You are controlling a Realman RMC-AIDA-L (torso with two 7-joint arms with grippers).
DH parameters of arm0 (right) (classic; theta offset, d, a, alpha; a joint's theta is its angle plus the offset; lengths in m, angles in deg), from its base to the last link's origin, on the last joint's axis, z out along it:
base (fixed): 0 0 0 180
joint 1: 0 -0.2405 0 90
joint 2: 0 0 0 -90
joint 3: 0 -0.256 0 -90
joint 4: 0 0 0 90
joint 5: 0 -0.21 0 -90
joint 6: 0 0 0 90
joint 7: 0 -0.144 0 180
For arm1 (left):
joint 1: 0 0.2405 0 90
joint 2: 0 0 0 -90
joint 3: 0 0.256 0 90
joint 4: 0 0 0 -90
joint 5: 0 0.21 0 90
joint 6: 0 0 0 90
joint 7: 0 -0.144 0 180
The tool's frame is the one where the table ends.
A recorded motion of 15 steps. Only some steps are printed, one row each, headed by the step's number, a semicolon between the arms.
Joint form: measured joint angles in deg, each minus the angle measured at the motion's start. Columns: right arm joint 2, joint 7, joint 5, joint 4, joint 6, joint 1, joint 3; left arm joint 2, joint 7, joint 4, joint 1, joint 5, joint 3, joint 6.
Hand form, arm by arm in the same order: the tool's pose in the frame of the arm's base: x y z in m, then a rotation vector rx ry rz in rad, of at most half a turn. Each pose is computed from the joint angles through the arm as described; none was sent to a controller.
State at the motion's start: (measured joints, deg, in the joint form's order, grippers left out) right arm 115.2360 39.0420 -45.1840 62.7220 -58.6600 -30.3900 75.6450; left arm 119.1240 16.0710 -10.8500 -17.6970 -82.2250 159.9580 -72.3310
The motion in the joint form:
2: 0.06 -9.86 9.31 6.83 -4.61 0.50 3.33; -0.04 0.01 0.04 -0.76 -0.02 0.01 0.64
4: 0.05 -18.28 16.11 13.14 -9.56 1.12 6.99; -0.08 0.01 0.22 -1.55 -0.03 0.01 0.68
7: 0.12 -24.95 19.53 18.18 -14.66 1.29 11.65; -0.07 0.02 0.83 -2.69 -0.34 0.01 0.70
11: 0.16 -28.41 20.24 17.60 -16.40 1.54 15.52; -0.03 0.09 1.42 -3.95 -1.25 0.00 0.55
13: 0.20 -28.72 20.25 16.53 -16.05 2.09 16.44; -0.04 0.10 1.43 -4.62 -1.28 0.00 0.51
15: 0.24 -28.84 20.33 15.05 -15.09 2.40 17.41; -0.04 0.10 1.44 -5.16 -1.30 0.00 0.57
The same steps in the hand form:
2: 0.2254 0.3964 0.0197 -2.2785 1.0085 -0.1537; -0.3625 0.2790 -0.0178 -1.4304 -0.7900 -0.7769
4: 0.2148 0.3879 0.0233 -2.2303 1.0196 -0.2571; -0.3595 0.2840 -0.0170 -1.4372 -0.7790 -0.7836
7: 0.1998 0.3757 0.0171 -2.2240 1.0312 -0.3360; -0.3563 0.2908 -0.0147 -1.4411 -0.7617 -0.7890
11: 0.2034 0.3645 0.0025 -2.2313 1.0753 -0.4122; -0.3527 0.2984 -0.0113 -1.4339 -0.7453 -0.7997
13: 0.2103 0.3607 -0.0025 -2.2305 1.0949 -0.4358; -0.3492 0.3025 -0.0110 -1.4387 -0.7370 -0.8091
15: 0.2169 0.3583 -0.0080 -2.2299 1.1049 -0.4557; -0.3465 0.3058 -0.0111 -1.4430 -0.7316 -0.8153

